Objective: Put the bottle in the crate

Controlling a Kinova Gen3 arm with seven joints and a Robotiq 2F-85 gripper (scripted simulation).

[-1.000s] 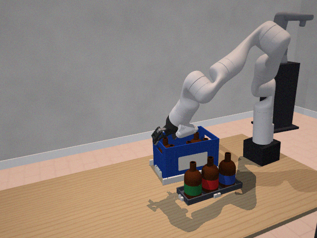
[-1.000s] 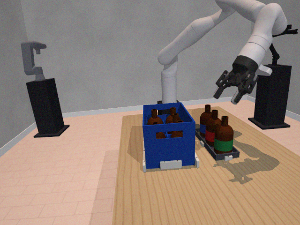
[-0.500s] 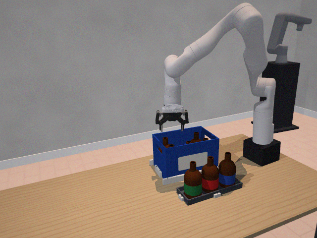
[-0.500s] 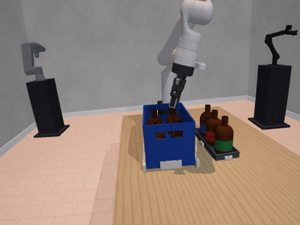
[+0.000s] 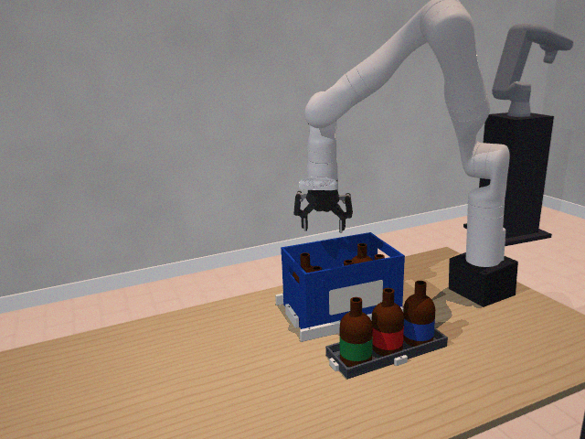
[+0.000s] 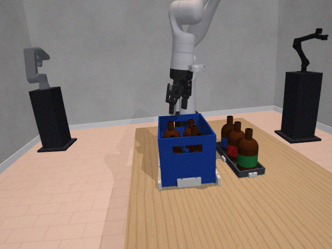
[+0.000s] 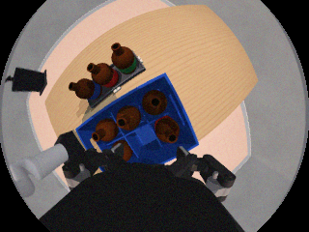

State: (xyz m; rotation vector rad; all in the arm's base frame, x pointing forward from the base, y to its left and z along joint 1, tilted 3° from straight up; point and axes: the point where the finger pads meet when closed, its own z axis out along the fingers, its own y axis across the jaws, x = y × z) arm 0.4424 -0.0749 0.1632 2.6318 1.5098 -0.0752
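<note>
The red-banded bottle is 60 mm behind my hand, 230 mm to the left of it and 160 mm below it. The rest, counted from my hand: dark tray (60 mm behind, 230 mm to the left, 230 mm below); then blue crate (40 mm behind, 20 mm to the left, 160 mm below).
</note>
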